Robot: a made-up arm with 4 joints. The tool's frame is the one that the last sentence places.
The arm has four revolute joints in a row. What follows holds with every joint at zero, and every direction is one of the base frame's.
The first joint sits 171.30 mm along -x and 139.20 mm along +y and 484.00 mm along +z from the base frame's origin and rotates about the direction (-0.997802, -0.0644, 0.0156).
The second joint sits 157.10 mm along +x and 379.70 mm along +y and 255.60 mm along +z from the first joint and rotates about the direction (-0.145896, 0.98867, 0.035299).
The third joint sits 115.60 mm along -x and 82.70 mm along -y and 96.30 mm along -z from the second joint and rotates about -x.
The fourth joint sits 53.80 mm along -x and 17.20 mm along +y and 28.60 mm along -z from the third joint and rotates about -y.
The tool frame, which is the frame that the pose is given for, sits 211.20 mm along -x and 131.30 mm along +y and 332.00 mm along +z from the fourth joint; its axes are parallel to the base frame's.
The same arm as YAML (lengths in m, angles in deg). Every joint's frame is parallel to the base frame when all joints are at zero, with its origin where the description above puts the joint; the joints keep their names.
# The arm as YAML. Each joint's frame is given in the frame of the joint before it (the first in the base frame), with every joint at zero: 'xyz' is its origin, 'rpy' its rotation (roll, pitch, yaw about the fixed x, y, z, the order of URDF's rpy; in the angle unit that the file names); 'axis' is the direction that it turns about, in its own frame. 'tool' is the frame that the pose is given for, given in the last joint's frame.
units:
  length: m
  angle: deg
joints:
  - name: joint 1
    type: revolute
    origin:
      xyz: [-0.1713, 0.1392, 0.484]
      rpy: [0.0, 0.0, 0.0]
    axis: [-0.997802, -0.0644, 0.0156]
  - name: joint 2
    type: revolute
    origin:
      xyz: [0.1571, 0.3797, 0.2556]
      rpy: [0.0, 0.0, 0.0]
    axis: [-0.145896, 0.98867, 0.035299]
  - name: joint 3
    type: revolute
    origin:
      xyz: [-0.1156, -0.0827, -0.0963]
      rpy: [0.0, 0.0, 0.0]
    axis: "-x"
  - name: joint 4
    type: revolute
    origin:
      xyz: [-0.0538, 0.0172, -0.0286]
      rpy: [0.0, 0.0, 0.0]
    axis: "-y"
tool:
  origin:
    xyz: [-0.2112, 0.1313, 0.332]
    rpy: [0.0, 0.0, 0.0]

